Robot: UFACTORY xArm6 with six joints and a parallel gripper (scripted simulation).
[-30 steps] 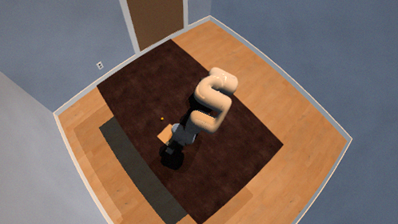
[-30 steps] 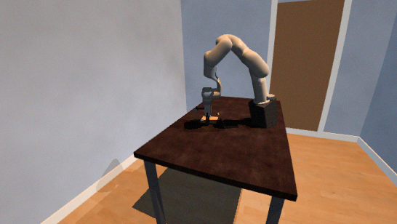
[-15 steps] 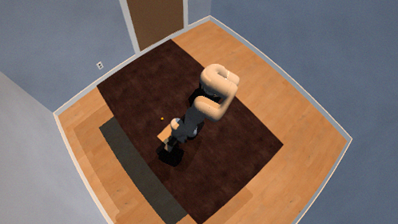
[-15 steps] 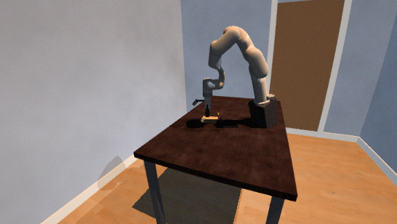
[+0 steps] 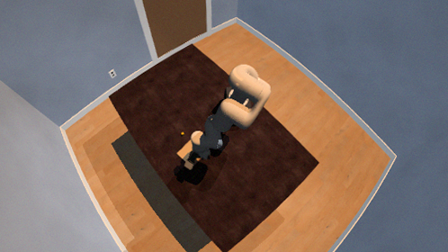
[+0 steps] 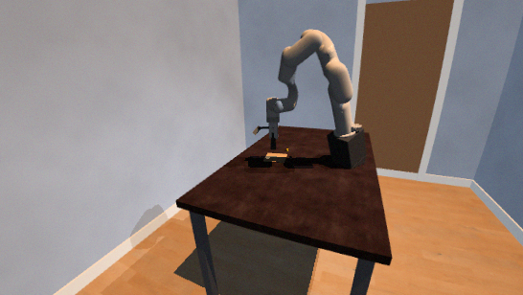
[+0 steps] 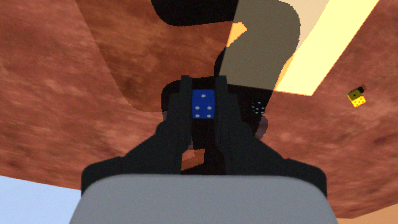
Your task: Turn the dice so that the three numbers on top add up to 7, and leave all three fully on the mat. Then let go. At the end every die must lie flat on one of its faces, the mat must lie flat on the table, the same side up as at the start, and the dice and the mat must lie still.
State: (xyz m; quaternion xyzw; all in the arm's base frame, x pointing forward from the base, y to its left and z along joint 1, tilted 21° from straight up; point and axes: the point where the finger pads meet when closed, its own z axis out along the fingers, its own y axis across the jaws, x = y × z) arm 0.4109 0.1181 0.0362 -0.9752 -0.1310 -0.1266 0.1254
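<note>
The mat is 20 mm ahead of my hand, 100 mm to the right of it and 120 mm below it. The rest, counted from my hand: blue die 10 mm behind, 10 mm below; yellow die 20 mm behind, 240 mm to the right, 110 mm below; black die 80 mm behind, 110 mm to the right, 110 mm below.
</note>
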